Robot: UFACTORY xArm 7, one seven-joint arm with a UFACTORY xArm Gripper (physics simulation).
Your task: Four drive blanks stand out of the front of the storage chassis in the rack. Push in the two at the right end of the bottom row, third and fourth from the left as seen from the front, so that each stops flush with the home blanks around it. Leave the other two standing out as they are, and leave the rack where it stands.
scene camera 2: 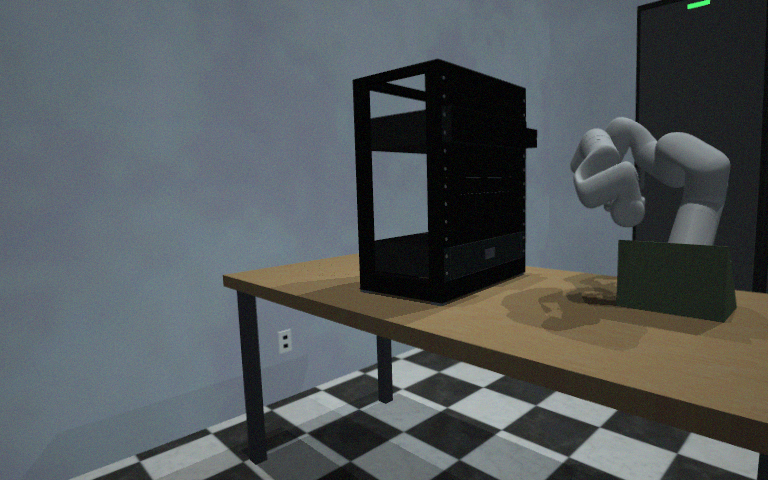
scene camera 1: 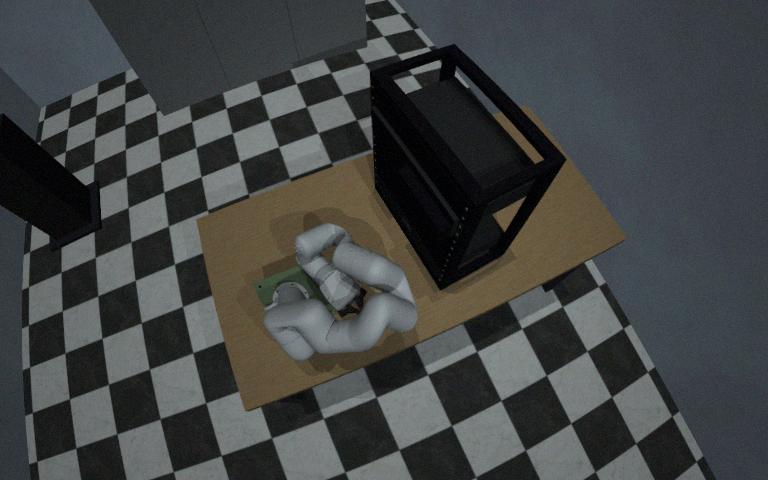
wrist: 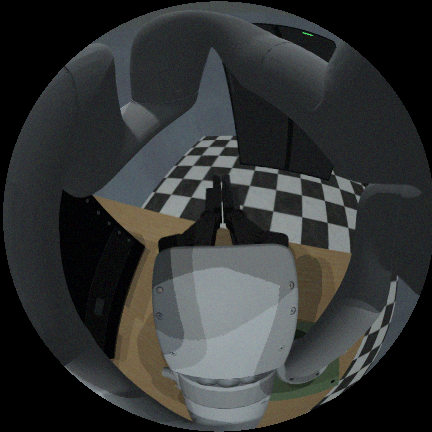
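Where they show: gripper, fingertip midpoint: [wrist: 220, 184]; arm's base at its link origin: [scene camera 2: 682, 270] [scene camera 1: 290, 298] [wrist: 302, 360].
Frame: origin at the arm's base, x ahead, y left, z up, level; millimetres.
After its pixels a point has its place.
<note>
The black rack [scene camera 1: 552, 160] @(x 749, y -142, z 523 mm) [scene camera 2: 434, 186] @(x 484, y 332, z 215 mm) [wrist: 75, 250] @(x 487, y -42, z 134 mm) stands upright on the table. A dark box-shaped chassis [scene camera 1: 461, 127] @(x 657, y 116, z 413 mm) [scene camera 2: 398, 133] @(x 622, y 310, z 361 mm) sits in its upper part. The rack's front is very dark, and I cannot make out separate drive blanks or how far each stands out. A small dark block [scene camera 2: 531, 138] @(x 439, y -96, z 353 mm) juts past the rack's right edge in scene camera 2. My gripper [scene camera 1: 355, 305] [wrist: 220, 184] @(x 204, y -213, z 164 mm) is shut and empty, folded in close to the arm and well away from the rack front. The arm hides it in scene camera 2.
The arm stands on a green base [scene camera 1: 266, 287] @(x -59, y 51, z 51 mm) [scene camera 2: 671, 280] @(x 8, y 71, z -12 mm) [wrist: 320, 377] at the other end of the wooden table [scene camera 1: 237, 237] @(x -132, y 367, z -92 mm) [scene camera 2: 509, 345] @(x 190, y 480, z -92 mm) [wrist: 132, 220] @(x 640, y -248, z -92 mm). Its links curl around the gripper. A lower chassis [scene camera 2: 481, 254] @(x 477, y 130, z 17 mm) with a small light label is in the rack's bottom.
</note>
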